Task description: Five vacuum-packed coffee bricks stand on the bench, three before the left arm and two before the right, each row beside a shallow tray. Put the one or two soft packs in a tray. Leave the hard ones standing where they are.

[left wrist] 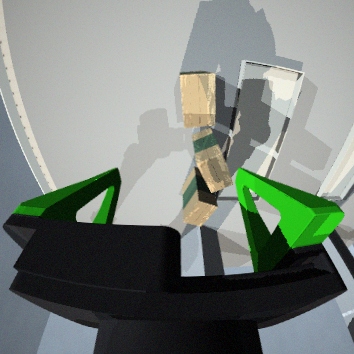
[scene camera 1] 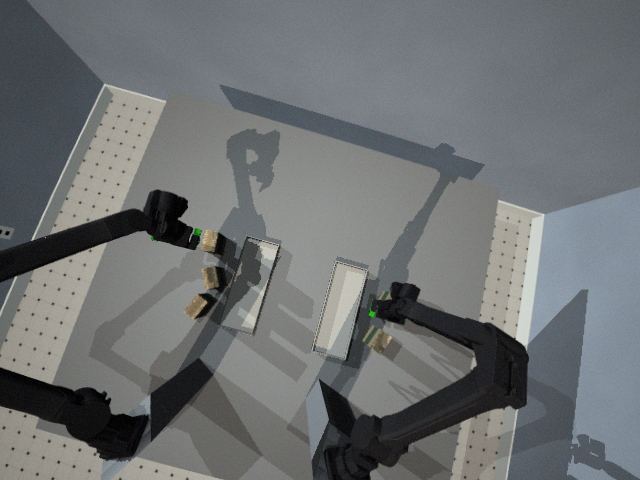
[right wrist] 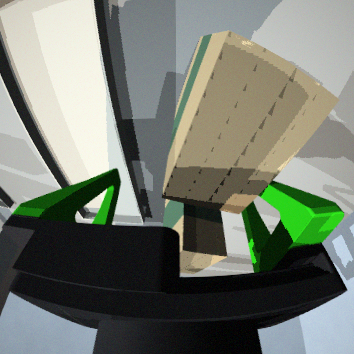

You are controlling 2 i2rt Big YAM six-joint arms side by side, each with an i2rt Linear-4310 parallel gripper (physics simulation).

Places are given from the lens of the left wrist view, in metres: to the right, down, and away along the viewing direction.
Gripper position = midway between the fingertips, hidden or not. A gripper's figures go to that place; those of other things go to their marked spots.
left gripper (left wrist: 177, 174): 0.00, 0.00, 0.13
shallow tray (left wrist: 266, 94): 0.21, -0.19, 0.35
